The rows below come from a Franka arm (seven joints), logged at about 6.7 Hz.
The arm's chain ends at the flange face. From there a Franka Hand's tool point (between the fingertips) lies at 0.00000 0.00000 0.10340 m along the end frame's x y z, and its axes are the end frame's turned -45 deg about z.
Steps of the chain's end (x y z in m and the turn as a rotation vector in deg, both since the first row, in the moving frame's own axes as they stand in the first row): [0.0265, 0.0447, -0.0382, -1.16, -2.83, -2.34]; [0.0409, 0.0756, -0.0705, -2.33, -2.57, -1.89]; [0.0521, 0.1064, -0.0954, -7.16, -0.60, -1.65]
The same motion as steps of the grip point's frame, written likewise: [-0.0180, 0.0483, -0.0383, 1.18, -2.82, -2.34]; [-0.0308, 0.0822, -0.0707, 0.17, -3.46, -1.89]; [-0.0482, 0.1206, -0.0962, -4.64, -5.49, -1.65]
